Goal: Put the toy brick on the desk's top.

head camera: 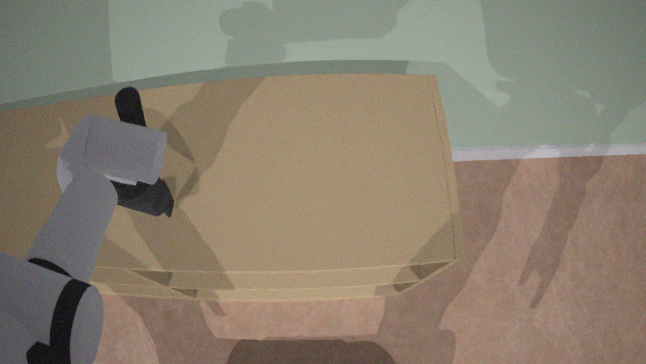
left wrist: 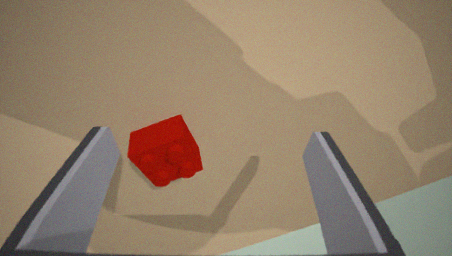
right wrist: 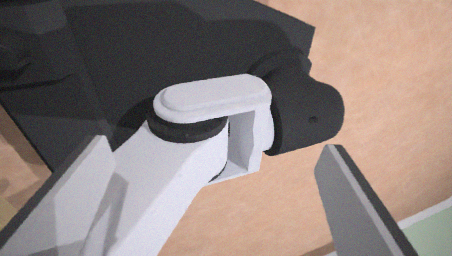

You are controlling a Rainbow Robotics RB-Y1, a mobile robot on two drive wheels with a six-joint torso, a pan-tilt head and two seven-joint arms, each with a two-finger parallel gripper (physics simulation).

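Places are measured from the robot's base along level axes (x right, y ahead, z up), in metres.
Where they show: left gripper, fingertip midpoint: [head camera: 142, 204] [left wrist: 212, 142]; right gripper, fingertip midpoint: [right wrist: 215, 153].
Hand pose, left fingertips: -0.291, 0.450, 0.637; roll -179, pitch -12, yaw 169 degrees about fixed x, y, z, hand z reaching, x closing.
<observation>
After its pixels a point has its place, as x, y, z.
The red toy brick [left wrist: 167, 152] @[-0.267, 0.453, 0.633] lies on the desk's top [head camera: 325, 175] @[0.031, 0.505, 0.611] [left wrist: 295, 55] @[-0.348, 0.428, 0.611], studs showing, in the left wrist view. It shows between the fingers, nearer the finger at the picture's left. My left gripper [left wrist: 212, 142] @[-0.291, 0.450, 0.637] [head camera: 157, 200] @[-0.291, 0.450, 0.637] is open above the desk, with nothing gripped; its height over the brick is hard to tell. In the head view the brick does not show, and the fingertips are hidden. My right gripper [right wrist: 215, 153] @[0.218, -0.199, 0.535] is open and empty, beside robot parts and above the floor.
A pale green wall [head camera: 340, 30] @[0.066, 0.772, 0.677] [left wrist: 420, 215] @[-0.582, 0.747, 0.637] stands behind the desk. The reddish floor [head camera: 575, 225] @[0.984, 0.520, 0.001] [right wrist: 390, 90] @[-0.239, -1.236, 0.001] lies at the desk's right and front. A white and black robot part [right wrist: 215, 95] @[0.098, -0.272, 0.302] shows between the right fingers, with a large dark base [right wrist: 140, 50] @[0.136, -0.170, 0.169] behind it.
</observation>
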